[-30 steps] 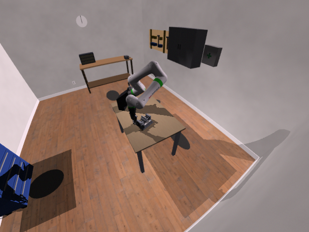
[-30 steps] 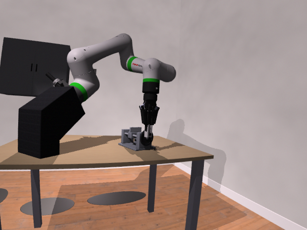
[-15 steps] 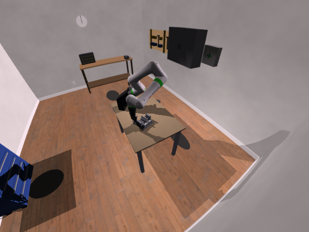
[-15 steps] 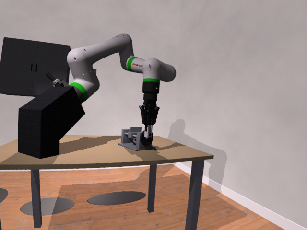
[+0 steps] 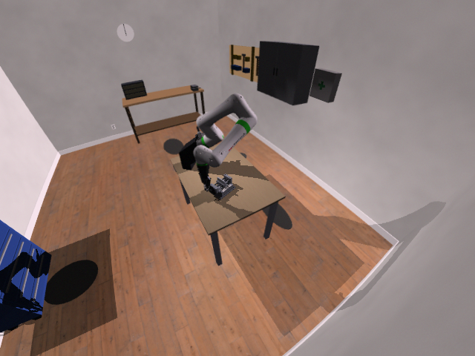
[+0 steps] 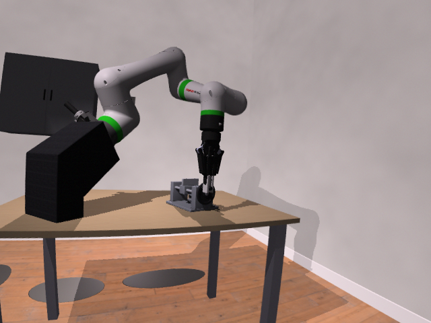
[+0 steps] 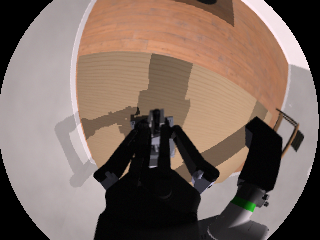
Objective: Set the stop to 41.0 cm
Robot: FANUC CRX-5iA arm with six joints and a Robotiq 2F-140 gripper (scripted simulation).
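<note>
Now: the black handwheel 2 cm to the left of my hand and 2 cm below it. Also, from my hand: grey stop: 15 cm to the left, 3 cm below, 3 cm behind.
</note>
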